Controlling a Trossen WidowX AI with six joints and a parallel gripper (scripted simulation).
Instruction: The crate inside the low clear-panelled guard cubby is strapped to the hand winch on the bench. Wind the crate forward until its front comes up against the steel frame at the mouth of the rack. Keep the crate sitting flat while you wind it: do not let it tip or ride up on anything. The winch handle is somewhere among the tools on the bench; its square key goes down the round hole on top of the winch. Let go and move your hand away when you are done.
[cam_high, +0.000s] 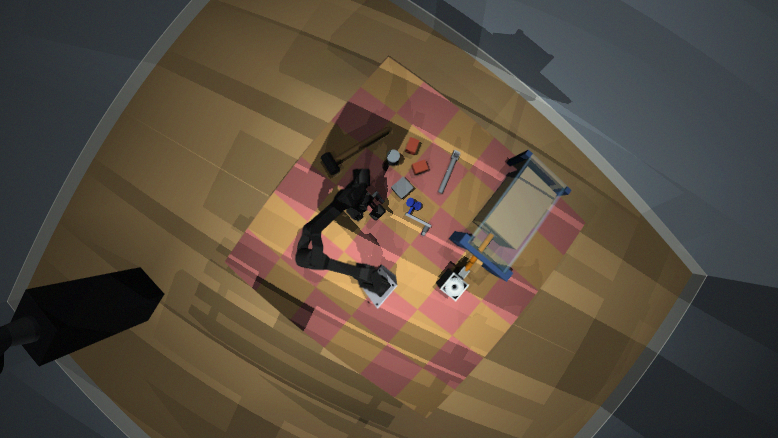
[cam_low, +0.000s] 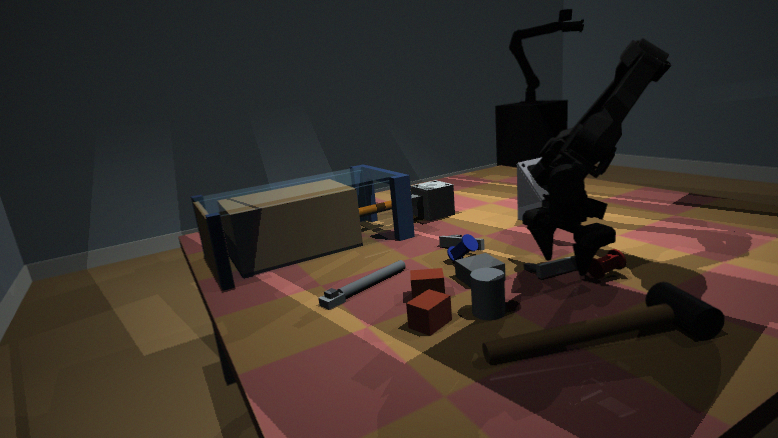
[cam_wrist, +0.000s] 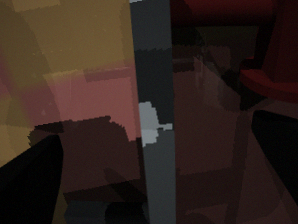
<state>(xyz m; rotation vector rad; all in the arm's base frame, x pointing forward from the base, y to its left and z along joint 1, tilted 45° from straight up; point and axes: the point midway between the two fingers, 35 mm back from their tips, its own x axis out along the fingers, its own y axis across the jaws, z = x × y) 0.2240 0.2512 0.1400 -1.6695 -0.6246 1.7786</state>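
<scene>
The grey crank arm lies 1 cm behind my gripper tip, 1 cm to the left of it and 1 cm above it. The rest, counted from my gripper tip: blue piece 11 cm ahead, 17 cm to the right, 2 cm above; grey block 14 cm ahead, 8 cm to the right, 1 cm above; red knob 5 cm behind, 4 cm to the left, 1 cm above.
</scene>
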